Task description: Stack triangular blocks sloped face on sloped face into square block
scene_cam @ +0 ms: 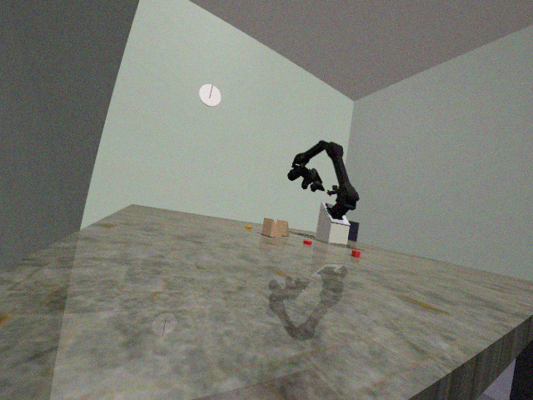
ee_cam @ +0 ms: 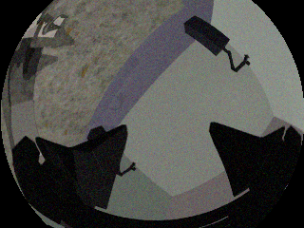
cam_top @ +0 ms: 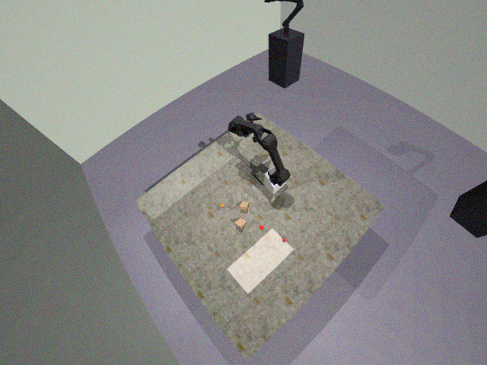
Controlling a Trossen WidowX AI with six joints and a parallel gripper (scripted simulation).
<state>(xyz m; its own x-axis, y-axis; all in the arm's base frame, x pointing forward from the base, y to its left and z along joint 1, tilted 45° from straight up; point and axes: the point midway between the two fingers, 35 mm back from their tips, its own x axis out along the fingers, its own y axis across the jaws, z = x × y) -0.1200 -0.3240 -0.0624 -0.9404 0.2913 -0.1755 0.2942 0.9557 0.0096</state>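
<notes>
Now: gripper tip 52 cm short of the small orange cube, 13 cm to the right of it and 30 cm above it.
</notes>
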